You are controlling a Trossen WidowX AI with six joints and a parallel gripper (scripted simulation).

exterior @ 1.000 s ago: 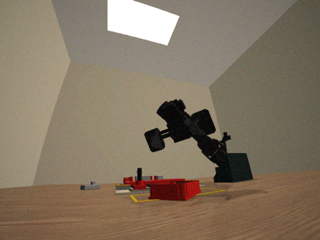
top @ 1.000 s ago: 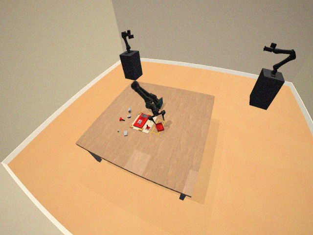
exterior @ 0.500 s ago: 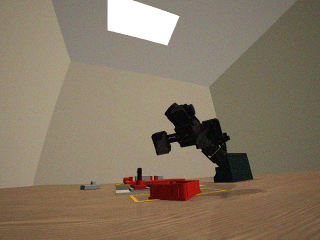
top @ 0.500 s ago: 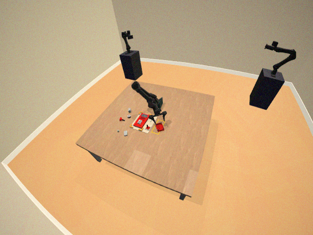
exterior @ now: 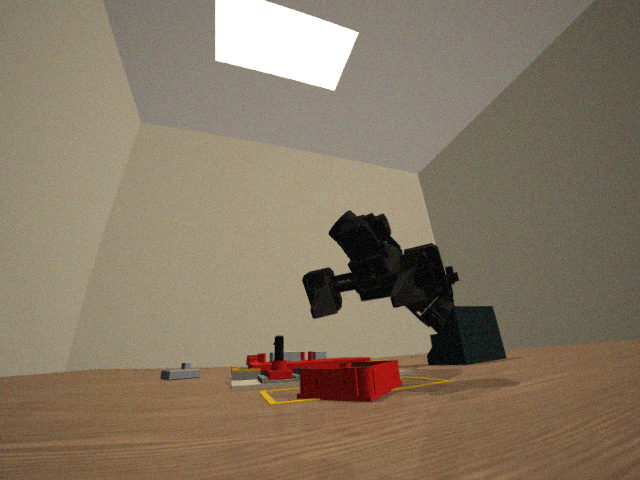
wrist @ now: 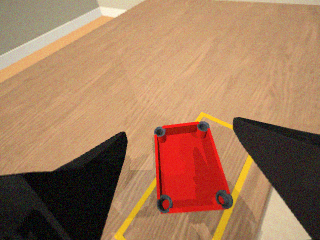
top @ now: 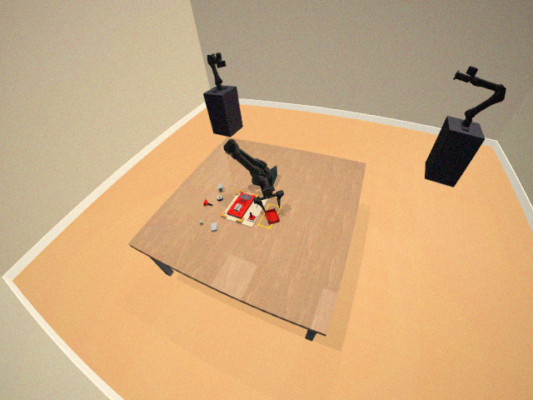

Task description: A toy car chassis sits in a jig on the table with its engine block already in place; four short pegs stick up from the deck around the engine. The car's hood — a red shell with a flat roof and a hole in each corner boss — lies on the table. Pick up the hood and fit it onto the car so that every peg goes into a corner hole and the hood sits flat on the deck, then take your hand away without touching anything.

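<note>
Right now the red hood is 1 cm to the right of my gripper tip and 7 cm below it. Round my gripper tip: white wheel 1 cm ahead, 42 cm to the right, 7 cm below.
</note>
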